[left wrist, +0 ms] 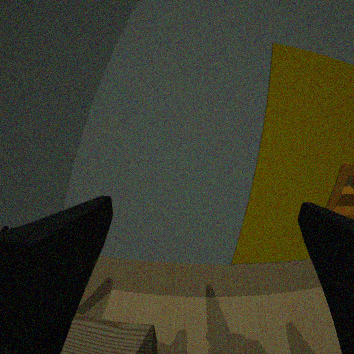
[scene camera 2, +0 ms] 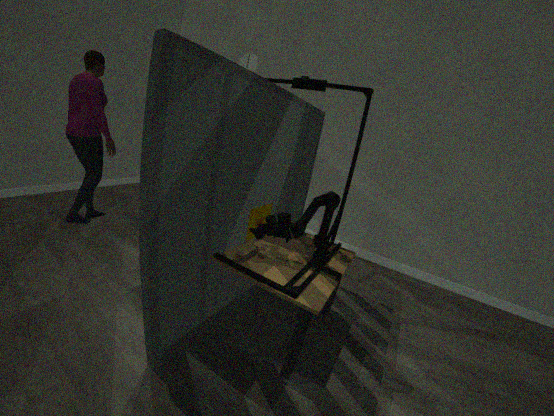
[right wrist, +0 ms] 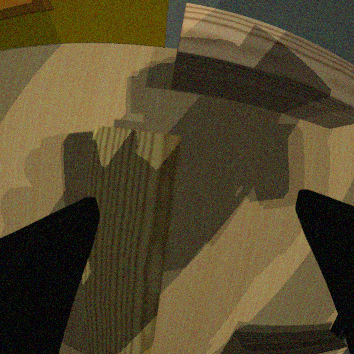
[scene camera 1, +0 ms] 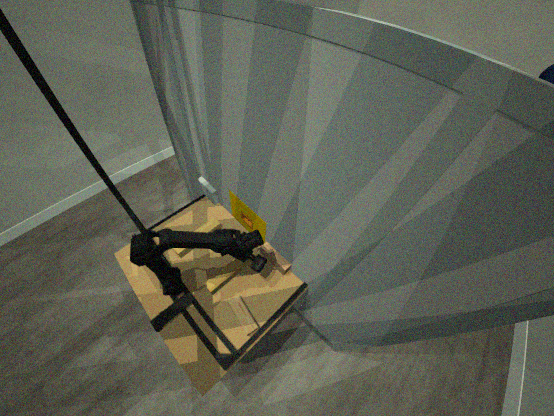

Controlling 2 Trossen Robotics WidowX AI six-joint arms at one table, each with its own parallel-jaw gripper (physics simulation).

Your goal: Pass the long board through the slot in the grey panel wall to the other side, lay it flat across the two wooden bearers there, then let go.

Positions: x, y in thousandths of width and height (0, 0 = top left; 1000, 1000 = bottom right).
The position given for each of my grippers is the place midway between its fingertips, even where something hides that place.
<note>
My left gripper (left wrist: 592, 595) is open and holds nothing. My right gripper (right wrist: 566, 578) is open, with nothing in its grasp. Also in view: a grey panel wall (scene camera 1: 719, 417).
The grey panel wall is seen too in the right wrist view (right wrist: 914, 86).
</note>
